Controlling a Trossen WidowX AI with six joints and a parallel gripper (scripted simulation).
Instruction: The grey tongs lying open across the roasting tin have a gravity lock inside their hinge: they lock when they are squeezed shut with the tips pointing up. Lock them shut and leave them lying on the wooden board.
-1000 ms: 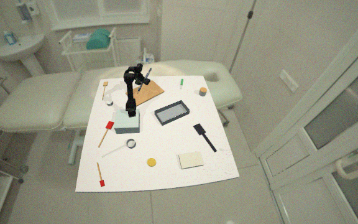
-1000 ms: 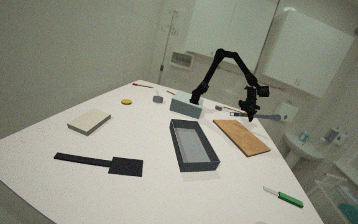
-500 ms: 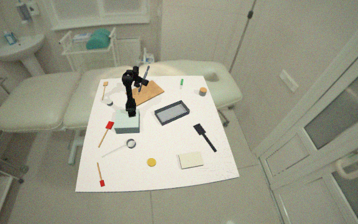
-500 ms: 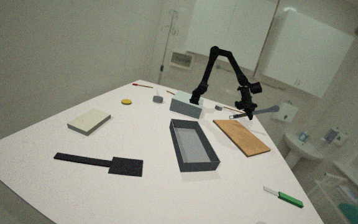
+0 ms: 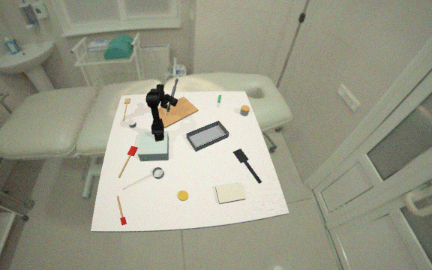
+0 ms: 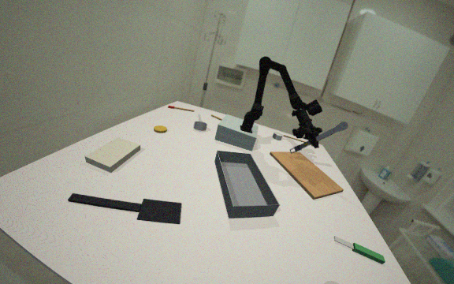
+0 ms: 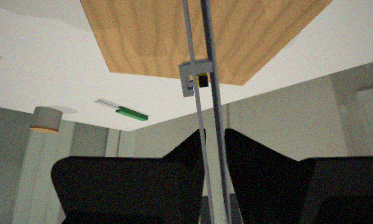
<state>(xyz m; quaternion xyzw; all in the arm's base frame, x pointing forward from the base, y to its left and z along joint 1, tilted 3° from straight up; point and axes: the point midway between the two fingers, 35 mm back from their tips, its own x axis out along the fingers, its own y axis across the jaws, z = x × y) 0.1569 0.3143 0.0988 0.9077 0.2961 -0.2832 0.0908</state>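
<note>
Now: the yellow slider 4 cm behind my gripper tip, 4 cm to the right of it and 1 cm below it. The rest, counted from my gripper tip: wooden board 14 cm below; then green-handled knife 44 cm ahead, 2 cm to the left, 14 cm below; then roasting tin 20 cm ahead, 36 cm to the right, 12 cm below.
</note>
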